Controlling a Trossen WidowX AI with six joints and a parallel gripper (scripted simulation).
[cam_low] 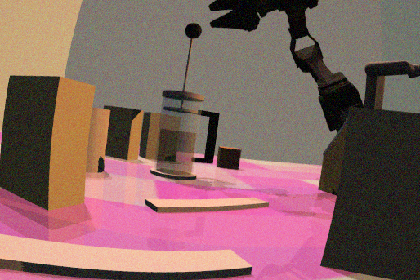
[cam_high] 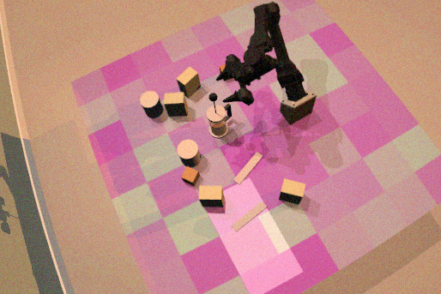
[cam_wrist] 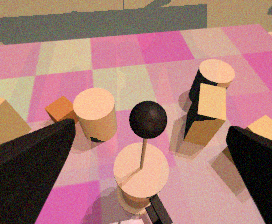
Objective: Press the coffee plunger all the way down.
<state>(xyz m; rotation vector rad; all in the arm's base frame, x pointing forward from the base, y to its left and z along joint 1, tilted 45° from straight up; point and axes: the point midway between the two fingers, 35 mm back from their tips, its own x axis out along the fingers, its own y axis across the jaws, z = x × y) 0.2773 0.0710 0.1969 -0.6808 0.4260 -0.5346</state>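
Right now the coffee press is 1 cm ahead of my gripper tip, 1 cm to the right of it and 16 cm below it.
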